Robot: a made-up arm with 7 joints. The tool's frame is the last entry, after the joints.
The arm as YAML. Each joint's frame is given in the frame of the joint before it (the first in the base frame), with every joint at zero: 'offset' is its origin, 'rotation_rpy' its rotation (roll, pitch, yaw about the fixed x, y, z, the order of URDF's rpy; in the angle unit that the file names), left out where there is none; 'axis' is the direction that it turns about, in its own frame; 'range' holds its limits. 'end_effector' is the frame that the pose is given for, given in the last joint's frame.
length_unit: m
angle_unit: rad
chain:
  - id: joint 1
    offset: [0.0, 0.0, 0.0]
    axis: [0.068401, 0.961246, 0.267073]
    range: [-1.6, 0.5]
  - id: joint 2
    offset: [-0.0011, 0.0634, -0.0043]
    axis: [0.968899, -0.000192, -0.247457]
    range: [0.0, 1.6]
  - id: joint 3
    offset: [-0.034, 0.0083, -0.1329]
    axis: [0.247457, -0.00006, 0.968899]
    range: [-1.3, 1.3]
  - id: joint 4
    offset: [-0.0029, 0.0, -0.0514]
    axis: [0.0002, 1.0, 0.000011]
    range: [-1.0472, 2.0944]
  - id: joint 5
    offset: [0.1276, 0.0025, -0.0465]
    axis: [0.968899, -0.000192, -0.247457]
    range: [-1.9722, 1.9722]
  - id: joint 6
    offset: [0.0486, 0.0, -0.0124]
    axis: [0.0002, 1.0, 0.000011]
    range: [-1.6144, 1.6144]
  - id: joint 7
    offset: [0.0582, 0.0, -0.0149]
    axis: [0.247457, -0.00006, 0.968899]
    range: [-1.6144, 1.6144]
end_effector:
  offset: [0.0, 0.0, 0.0]
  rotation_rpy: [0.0, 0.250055, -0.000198]
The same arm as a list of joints. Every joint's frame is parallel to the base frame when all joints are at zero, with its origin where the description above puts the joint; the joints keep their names.
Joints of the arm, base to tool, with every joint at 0 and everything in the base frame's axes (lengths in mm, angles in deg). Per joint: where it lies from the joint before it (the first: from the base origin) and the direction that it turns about. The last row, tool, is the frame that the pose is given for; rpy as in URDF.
joint 1: axis 0.068403 0.961235 0.26711 origin 0 0 0
joint 2: axis 0.968889 -0.0002 -0.247497 origin -1.1 63.4 -4.3
joint 3: axis 0.247497 -0.0001 0.968889 origin -34 8.3 -132.9
joint 4: axis 0.0002 1 0 origin -2.9 0 -51.4
joint 5: axis 0.968889 -0.0002 -0.247497 origin 127.6 2.5 -46.5
joint 6: axis 0.0002 1 0 origin 48.6 0 -12.4
joint 7: axis 0.247497 -0.0001 0.968889 origin 58.2 0 -14.9
tool: origin 0 0 0 rpy 0 14.33 -0.01
Joint limits (deg, base to tool): -91.67..28.65 0..91.67 -74.48..74.48 -60..120 -113..113 -92.5..92.5 -92.5..92.5

